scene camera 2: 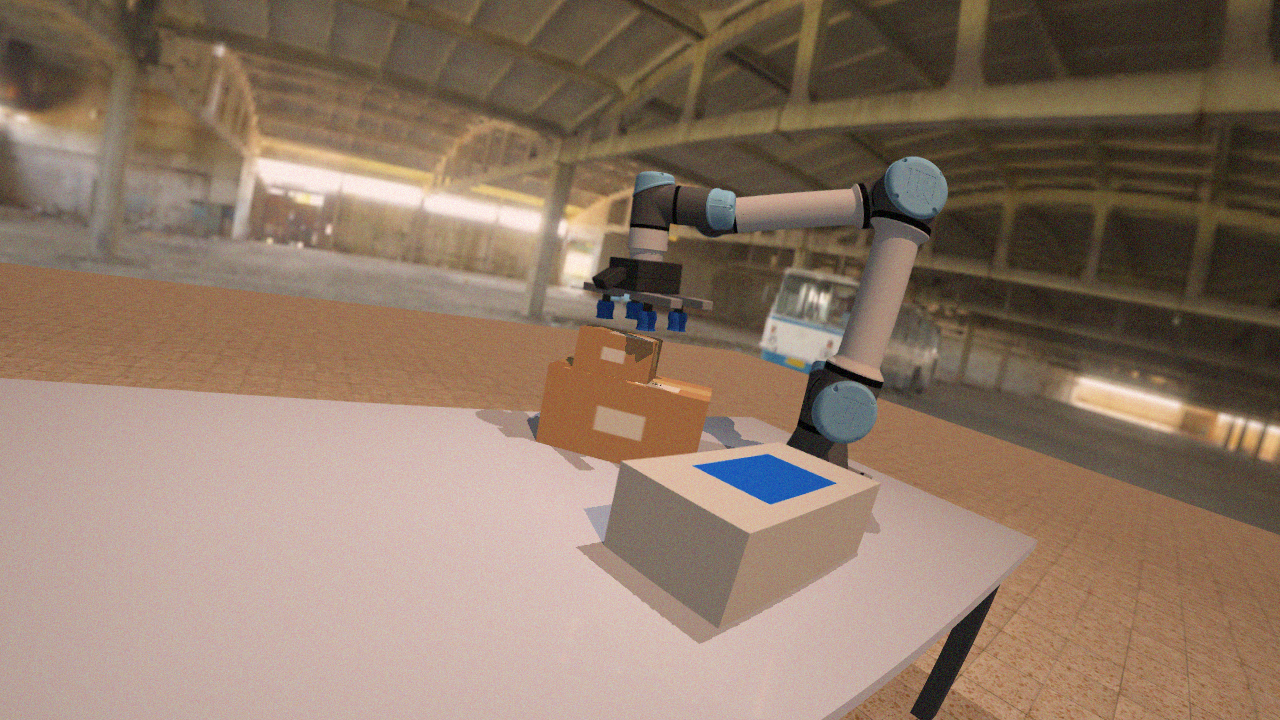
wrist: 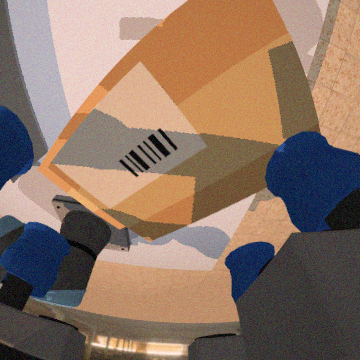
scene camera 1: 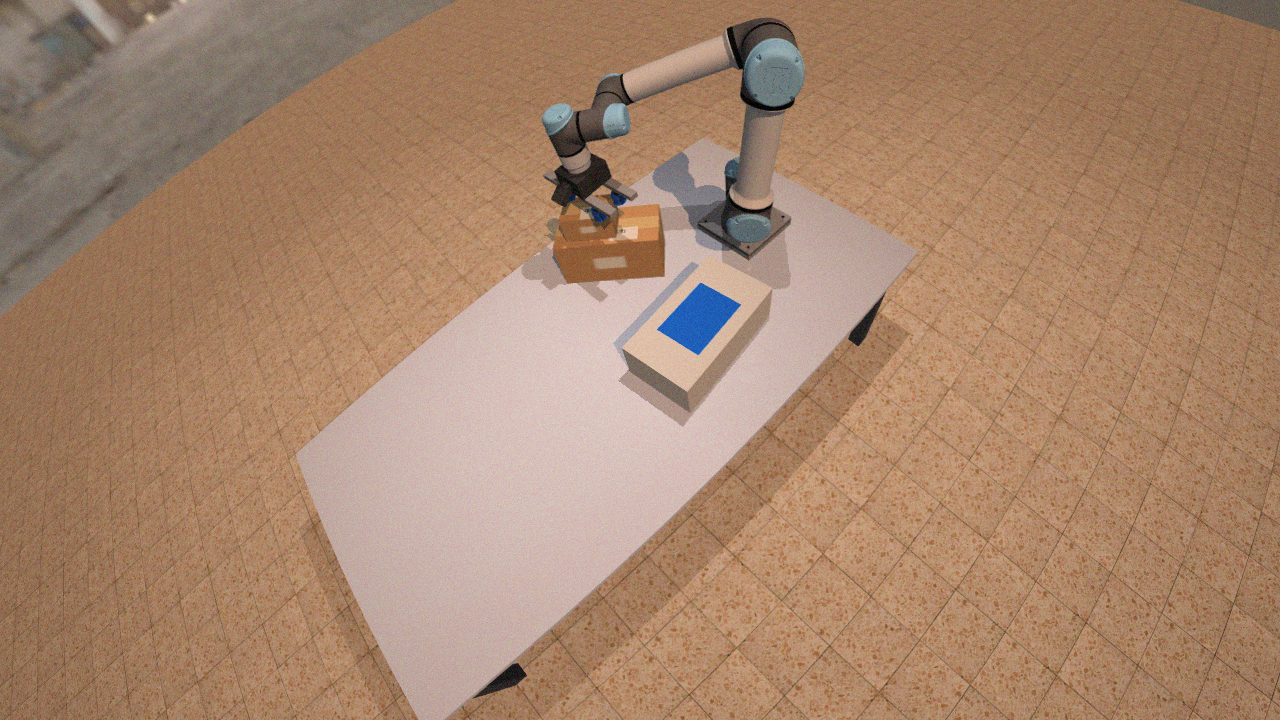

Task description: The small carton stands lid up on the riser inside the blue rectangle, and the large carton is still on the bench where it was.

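Seen in the pictures: hand, its tool point: (scene camera 2: 639,323) (wrist: 144,215); arm's base, origin of its link: (wrist: 87,226).
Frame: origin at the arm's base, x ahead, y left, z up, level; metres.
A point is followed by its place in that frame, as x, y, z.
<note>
The small carton (scene camera 1: 570,229) {0.463, -0.233, 0.170} (scene camera 2: 592,353) {0.456, -0.226, 0.157} (wrist: 150,150) {0.397, -0.217, 0.202} rests on top of the large carton (scene camera 1: 640,259) {0.351, -0.092, 0.051} (scene camera 2: 662,429) {0.358, -0.099, 0.055}. A barcode label faces up in the wrist view. The large carton stands on the bench and is mostly hidden in the wrist view. The tan riser (scene camera 1: 662,360) {0.547, 0.218, 0.089} (scene camera 2: 675,555) {0.576, 0.237, 0.020} stands on the bench, and its blue rectangle (scene camera 1: 699,318) {0.403, 0.198, 0.090} (scene camera 2: 767,479) {0.415, 0.206, 0.090} has nothing on it. My gripper (scene camera 1: 595,207) {0.373, -0.218, 0.226} (scene camera 2: 640,315) hangs above the small carton, its four blue cups apart from it. The gripper is open, holding nothing.
The arm's base plate (scene camera 1: 747,243) {0.064, 0.063, 0.000} is bolted at the bench's (scene camera 1: 501,429) {0.948, 0.002, -0.031} (scene camera 2: 313,555) {0.946, 0.108, -0.031} far end, beside the cartons and the riser. The large carton stands near the bench's long edge. A bus (scene camera 2: 810,313) shows in the background.
</note>
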